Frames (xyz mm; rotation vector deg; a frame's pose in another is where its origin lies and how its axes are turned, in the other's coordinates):
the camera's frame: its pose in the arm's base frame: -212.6 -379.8 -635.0 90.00 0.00 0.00
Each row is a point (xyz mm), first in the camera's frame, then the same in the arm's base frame.
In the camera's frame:
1: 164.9 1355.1 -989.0
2: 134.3 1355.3 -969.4
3: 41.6 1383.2 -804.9
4: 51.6 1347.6 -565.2
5: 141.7 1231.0 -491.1
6: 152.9 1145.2 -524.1
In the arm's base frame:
1: -47.7 609.2 720.1
2: -78.3 589.6 720.3
3: -171.0 425.1 748.2
4: -161.0 185.4 712.6
5: -70.9 111.3 596.0
6: -59.7 144.3 510.2

